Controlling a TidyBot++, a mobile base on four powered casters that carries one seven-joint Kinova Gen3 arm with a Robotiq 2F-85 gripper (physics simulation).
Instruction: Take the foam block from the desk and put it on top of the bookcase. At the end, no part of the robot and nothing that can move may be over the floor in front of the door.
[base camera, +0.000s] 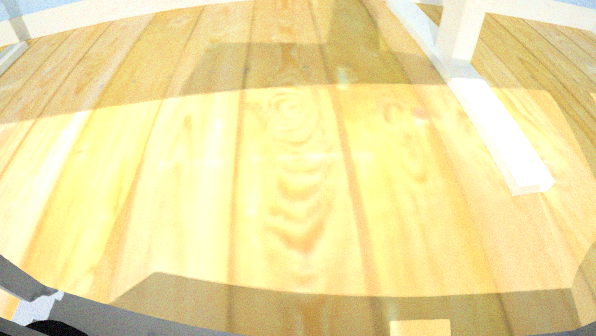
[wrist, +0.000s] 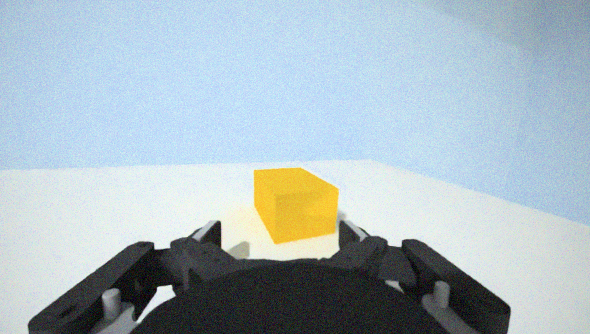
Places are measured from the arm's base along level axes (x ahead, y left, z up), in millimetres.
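Where they show: gripper, fingertip midpoint: (wrist: 281, 233).
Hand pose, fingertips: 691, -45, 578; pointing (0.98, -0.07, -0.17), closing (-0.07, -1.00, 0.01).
Each offset is from my fingertips to the centre of the thing, as dx, dy, dz. "spot": to the spot under its first point. Level surfaces: height alone.
The foam block {+75, -16, -2} (wrist: 297, 207), a yellow-orange box, rests on the white desk top {dz -24} (wrist: 125, 200) in the middle of the wrist view. It is turned at a slight angle, with one vertical edge towards the camera. My gripper (wrist: 281, 233) is open and empty. Its fingertips show to the left and right at the lower part of the block, which appears beyond them and nearer the right fingertip. In the base camera view a white desk leg {spot: -5, -218, -880} (base camera: 460, 37) stands on a white foot bar (base camera: 505, 135) at the right. The bookcase and the door do not show in either view.
A pale blue wall (wrist: 250, 75) rises behind the desk top. The desk's right edge slants down towards the right. In the base camera view the wooden floor {dz -974} (base camera: 200, 200) carries broad shadows, another white foot bar (base camera: 11, 56) is at the far left, and grey base parts (base camera: 125, 317) show at bottom left.
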